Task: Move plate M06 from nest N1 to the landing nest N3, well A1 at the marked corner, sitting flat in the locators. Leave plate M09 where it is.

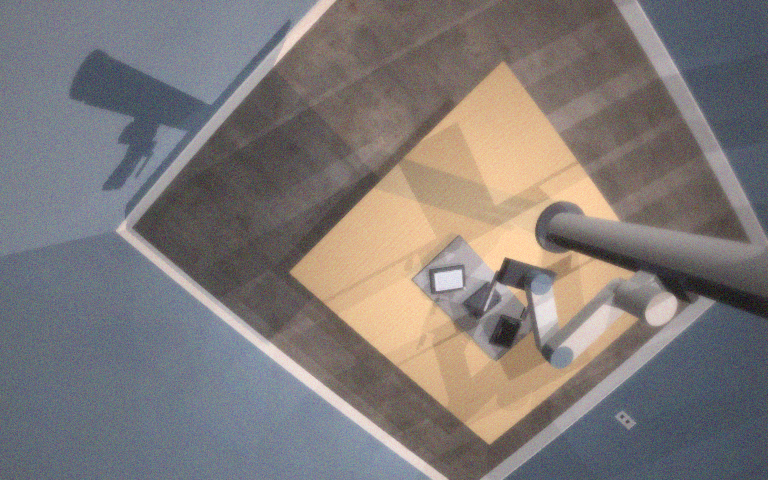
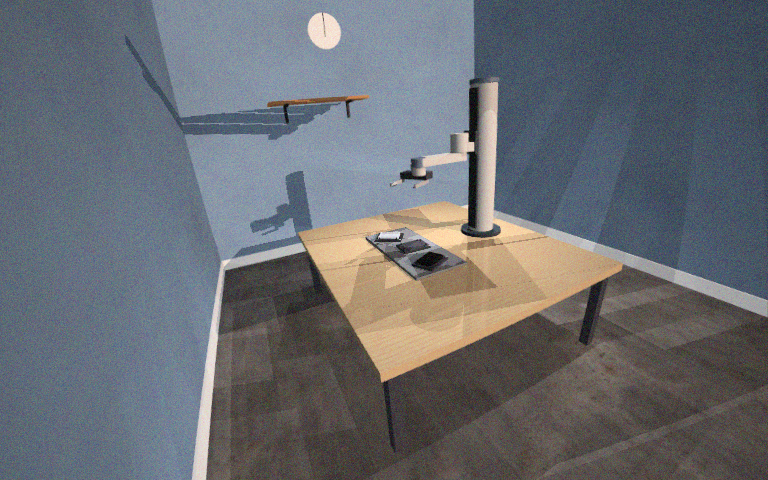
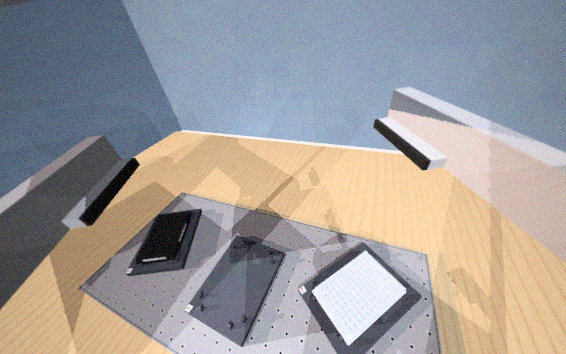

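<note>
A white plate (image 1: 448,279) (image 2: 390,236) (image 3: 359,297) sits in a dark nest at one end of the grey perforated board. A black plate (image 1: 505,331) (image 2: 430,259) (image 3: 164,237) sits in the nest at the other end. The middle nest (image 1: 478,300) (image 2: 413,246) (image 3: 240,285) holds no plate; small locators stand on it. A small white mark (image 3: 189,308) shows at its corner. No plate or nest labels are readable, so I cannot tell M06 from M09. My gripper (image 1: 504,309) (image 2: 403,185) (image 3: 254,128) is open and empty, high above the board.
The perforated board (image 1: 457,249) (image 3: 125,300) lies on a wooden table (image 1: 492,141) (image 2: 481,322) (image 3: 400,200). The arm's column (image 1: 651,240) (image 2: 488,169) stands on the table beside the board. A wall shelf (image 2: 317,101) and a clock (image 2: 323,31) are on the wall behind.
</note>
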